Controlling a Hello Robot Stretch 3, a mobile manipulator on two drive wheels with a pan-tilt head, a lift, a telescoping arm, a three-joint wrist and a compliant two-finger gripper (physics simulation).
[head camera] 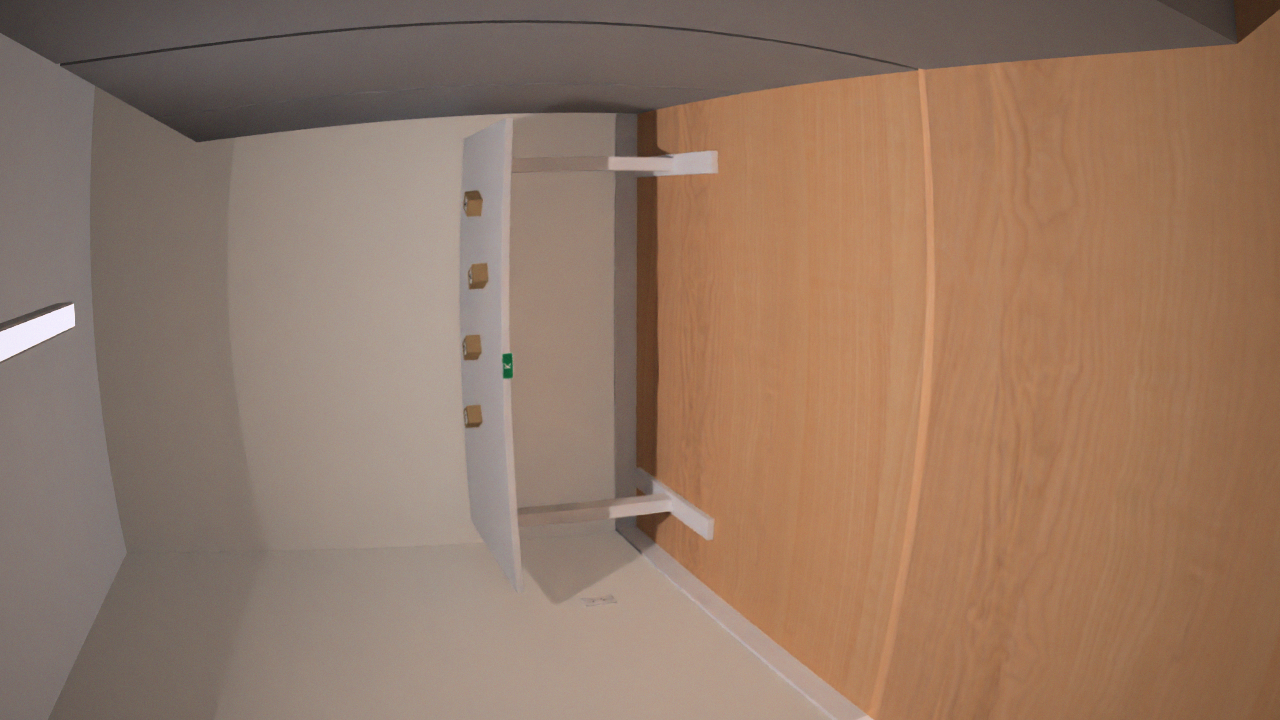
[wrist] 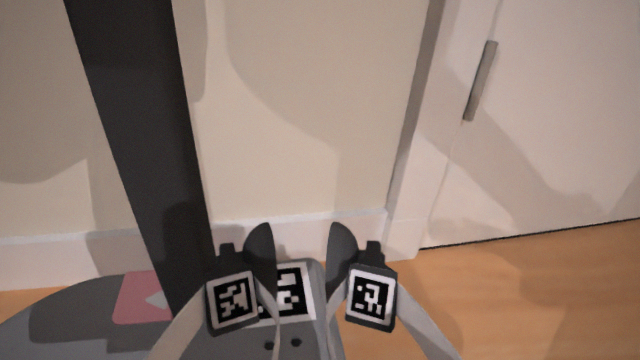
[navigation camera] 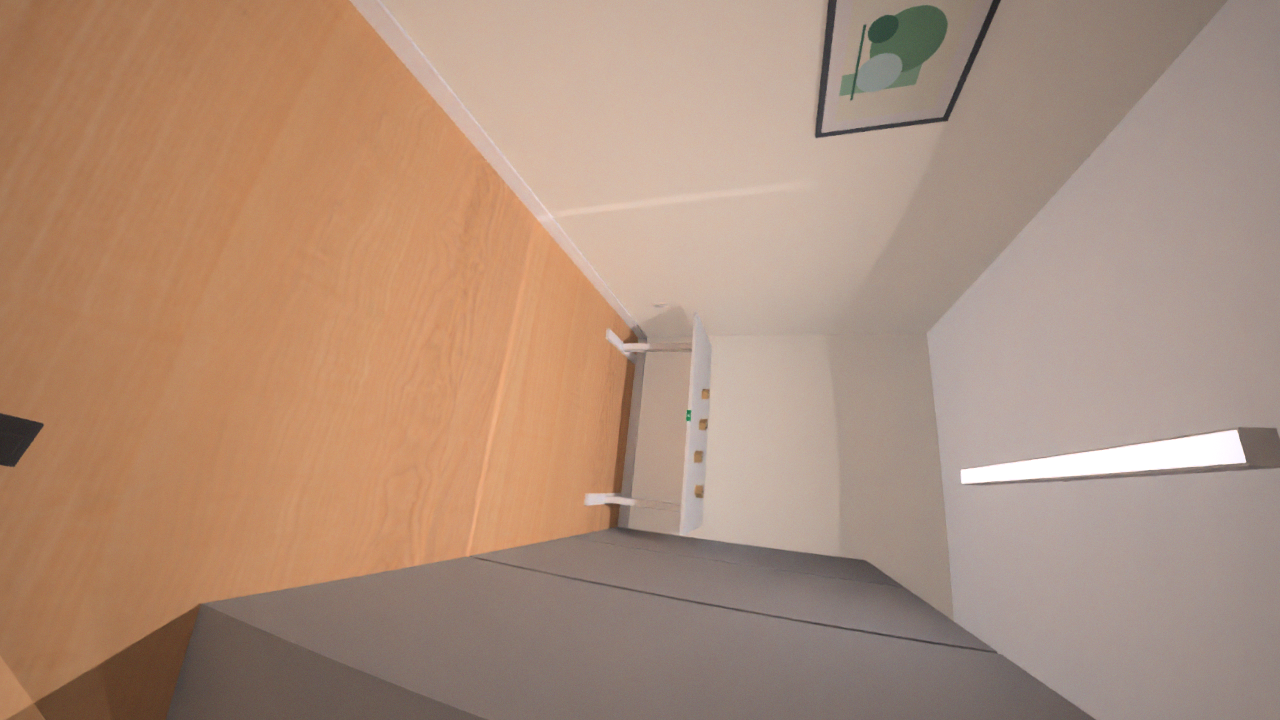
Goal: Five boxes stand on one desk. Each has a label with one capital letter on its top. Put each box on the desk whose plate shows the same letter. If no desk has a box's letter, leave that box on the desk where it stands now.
Note:
I see my gripper (wrist: 300,250), a white door (wrist: 515,126) and a wall (head camera: 276,317).
The wall is seen too in the wrist view (wrist: 296,119) and in the navigation camera view (navigation camera: 673,158).

